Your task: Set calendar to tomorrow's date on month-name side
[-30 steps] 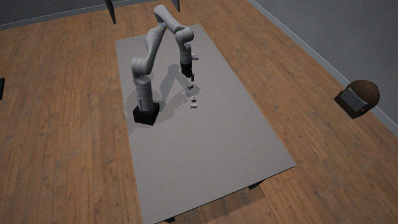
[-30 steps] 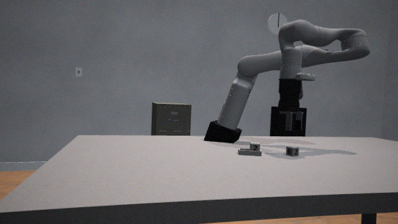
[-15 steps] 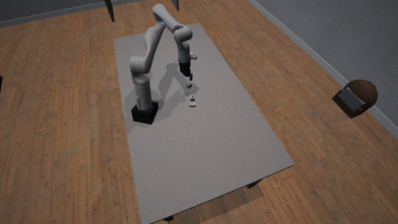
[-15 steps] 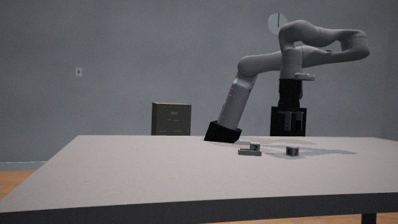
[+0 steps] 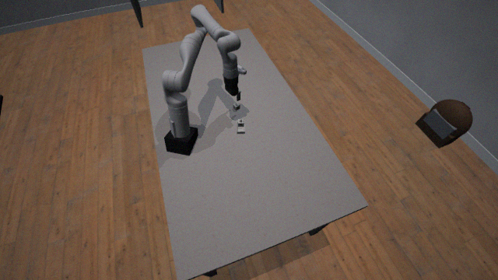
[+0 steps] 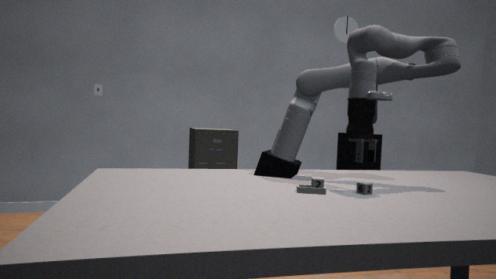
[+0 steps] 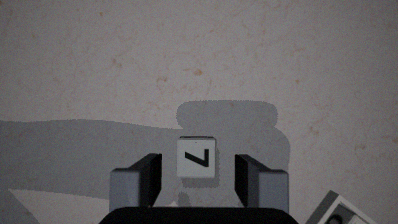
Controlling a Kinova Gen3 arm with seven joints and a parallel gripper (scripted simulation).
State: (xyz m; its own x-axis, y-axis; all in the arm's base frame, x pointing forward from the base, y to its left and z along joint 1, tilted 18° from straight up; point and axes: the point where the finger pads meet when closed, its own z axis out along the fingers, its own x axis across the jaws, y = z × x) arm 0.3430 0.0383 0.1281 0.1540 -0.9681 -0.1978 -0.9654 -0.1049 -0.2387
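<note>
My gripper is now 9 cm above the digit cube. Round my hand: calendar tray 5 cm behind, 15 cm to the right, 10 cm below.
</note>
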